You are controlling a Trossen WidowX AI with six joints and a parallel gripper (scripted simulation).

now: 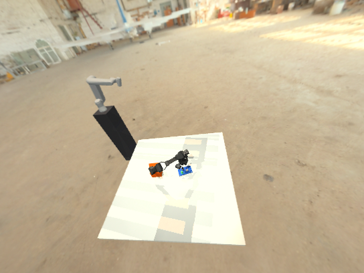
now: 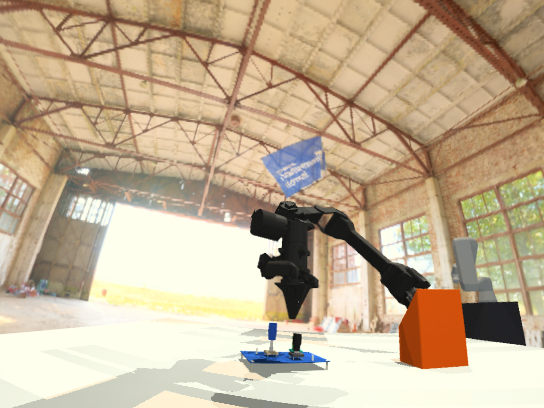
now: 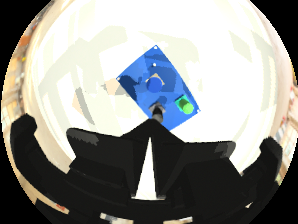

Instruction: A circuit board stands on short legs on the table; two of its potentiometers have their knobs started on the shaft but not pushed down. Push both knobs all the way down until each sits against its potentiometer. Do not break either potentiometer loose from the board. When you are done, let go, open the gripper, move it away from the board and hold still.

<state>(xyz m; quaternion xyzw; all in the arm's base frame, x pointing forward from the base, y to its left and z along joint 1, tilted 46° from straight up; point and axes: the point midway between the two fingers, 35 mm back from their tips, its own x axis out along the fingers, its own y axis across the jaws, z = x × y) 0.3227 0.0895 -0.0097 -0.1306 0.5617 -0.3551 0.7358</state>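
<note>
My gripper tip is now 4 cm short of the blue knob, 1 cm to the left of it and 3 cm above it. From my gripper tip the other things lie so: black knob: 1 cm behind, 5 cm below.
</note>
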